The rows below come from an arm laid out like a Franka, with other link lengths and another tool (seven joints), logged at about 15 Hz.
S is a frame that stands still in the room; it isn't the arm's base.
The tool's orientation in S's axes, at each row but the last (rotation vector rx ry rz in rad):
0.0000 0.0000 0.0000
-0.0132 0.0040 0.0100
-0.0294 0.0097 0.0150
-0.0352 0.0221 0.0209
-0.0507 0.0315 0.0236
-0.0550 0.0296 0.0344
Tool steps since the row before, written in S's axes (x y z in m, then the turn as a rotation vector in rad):
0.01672 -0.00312 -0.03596 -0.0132 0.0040 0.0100
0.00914 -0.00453 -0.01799 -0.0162 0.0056 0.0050
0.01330 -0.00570 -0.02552 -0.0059 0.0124 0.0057
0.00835 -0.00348 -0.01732 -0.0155 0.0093 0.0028
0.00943 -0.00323 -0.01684 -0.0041 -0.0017 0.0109
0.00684 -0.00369 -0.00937 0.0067 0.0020 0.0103
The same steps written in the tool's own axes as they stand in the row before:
0.01672 -0.00312 -0.03596 -0.0132 0.0040 0.0100
0.00917 -0.00438 -0.01801 -0.0162 0.0057 0.0050
0.01347 -0.00515 -0.02555 -0.0058 0.0123 0.0060
0.00866 -0.00305 -0.01725 -0.0154 0.0095 0.0028
0.00989 -0.00261 -0.01668 -0.0045 -0.0021 0.0107
0.00700 -0.00341 -0.00936 0.0064 0.0012 0.0106

